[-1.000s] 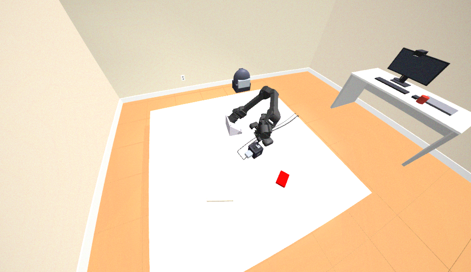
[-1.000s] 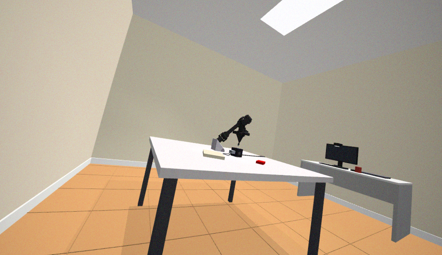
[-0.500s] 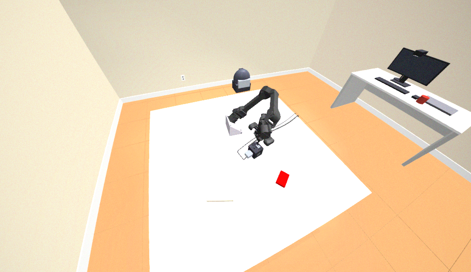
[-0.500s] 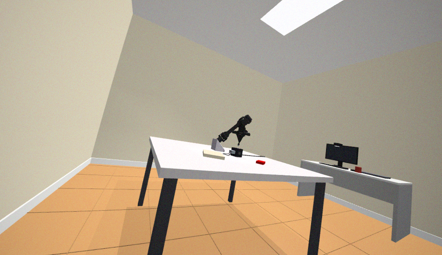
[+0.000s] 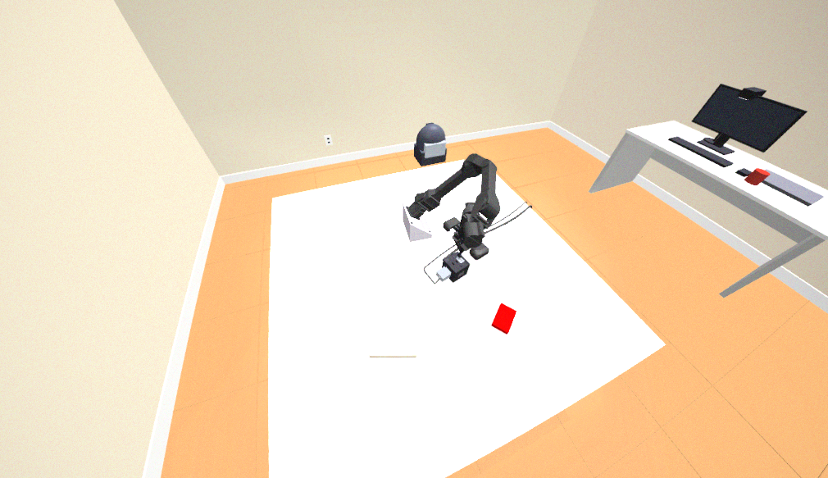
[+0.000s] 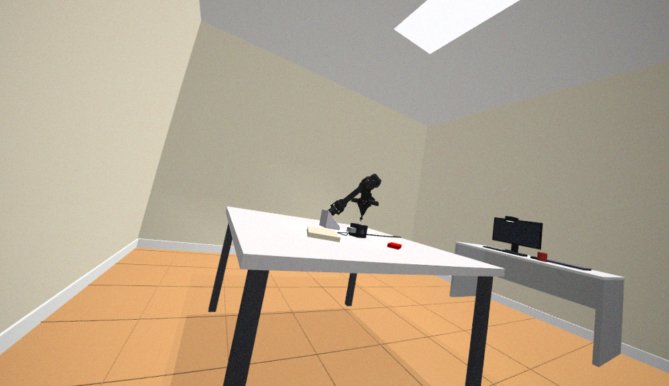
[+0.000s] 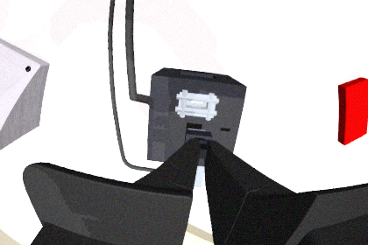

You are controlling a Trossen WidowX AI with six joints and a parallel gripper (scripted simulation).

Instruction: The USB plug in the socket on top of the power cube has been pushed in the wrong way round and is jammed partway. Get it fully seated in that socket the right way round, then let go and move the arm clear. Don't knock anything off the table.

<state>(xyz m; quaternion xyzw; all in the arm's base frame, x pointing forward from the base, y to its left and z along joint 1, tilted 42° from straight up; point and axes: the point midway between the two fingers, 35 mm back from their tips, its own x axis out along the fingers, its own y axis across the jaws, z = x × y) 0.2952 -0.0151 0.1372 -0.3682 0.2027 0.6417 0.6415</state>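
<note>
Now: gripper tip 60 mm above the white socket frame and 10 mm to the right of it. From my gripper tip the other things lie so: flat tan board (310 mm to the right, 120 mm below, 120 mm ahead); then red block (250 mm ahead, 120 mm below, 60 mm to the left).
</note>
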